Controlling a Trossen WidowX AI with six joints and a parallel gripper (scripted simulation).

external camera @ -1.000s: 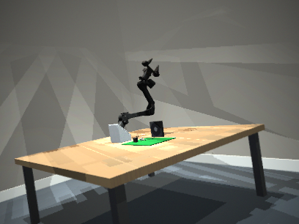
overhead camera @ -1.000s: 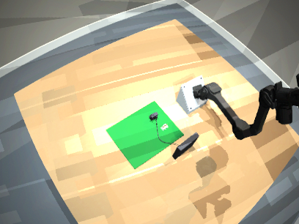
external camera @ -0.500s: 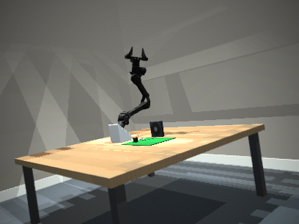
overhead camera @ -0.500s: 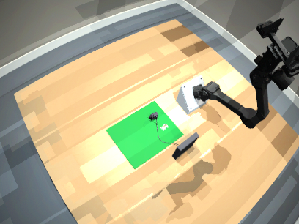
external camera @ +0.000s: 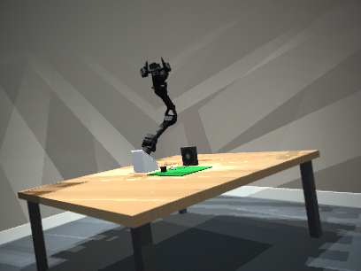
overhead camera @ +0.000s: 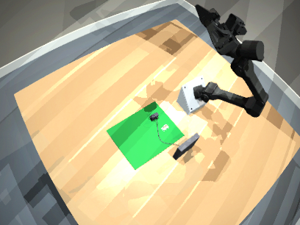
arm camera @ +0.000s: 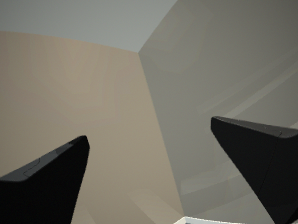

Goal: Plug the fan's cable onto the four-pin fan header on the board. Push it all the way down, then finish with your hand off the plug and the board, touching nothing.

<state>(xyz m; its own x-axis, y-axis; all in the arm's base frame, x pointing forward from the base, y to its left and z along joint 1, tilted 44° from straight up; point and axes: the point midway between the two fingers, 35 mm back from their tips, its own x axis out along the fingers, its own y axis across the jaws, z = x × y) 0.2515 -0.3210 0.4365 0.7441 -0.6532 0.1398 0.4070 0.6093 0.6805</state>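
My gripper tip is now 30 mm short of the black fan plug, 60 mm to the left of it and 650 mm above it. Round my gripper tip: white four-pin fan header (10 mm to the left, 670 mm below); black fan (10 mm behind, 150 mm to the left, 610 mm below); green board (100 mm ahead, 10 mm to the right, 690 mm below).
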